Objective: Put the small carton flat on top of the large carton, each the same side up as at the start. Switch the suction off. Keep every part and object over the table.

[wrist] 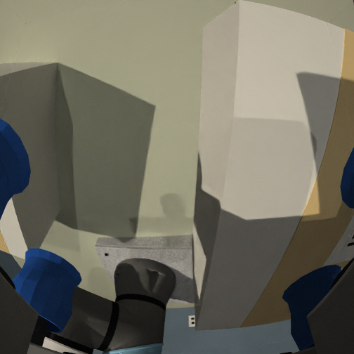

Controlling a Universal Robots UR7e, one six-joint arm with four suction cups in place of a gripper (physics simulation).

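The small carton [280, 65], pale with a tan tape band, fills the right side of the wrist view, its top face against the suction cups there. My suction gripper [312, 297] is shut on it; the exact contact of the cups is partly hidden. The large carton [32, 130] shows in part at the left edge, its near side grey in shade, with a pale lit patch and a bit of tan low down. Blue cups at the left partly cover it. In this view the two cartons are apart, with green table top [175, 80] between them. The held carton's height above the table is hard to tell.
The arm's own base [145, 282], dark and rounded, stands on a speckled grey plate [150, 243] at the bottom centre, close beside the held carton's lower edge in the view. A broad dark shadow lies on the table beside the large carton. A small socket [192, 321] shows below.
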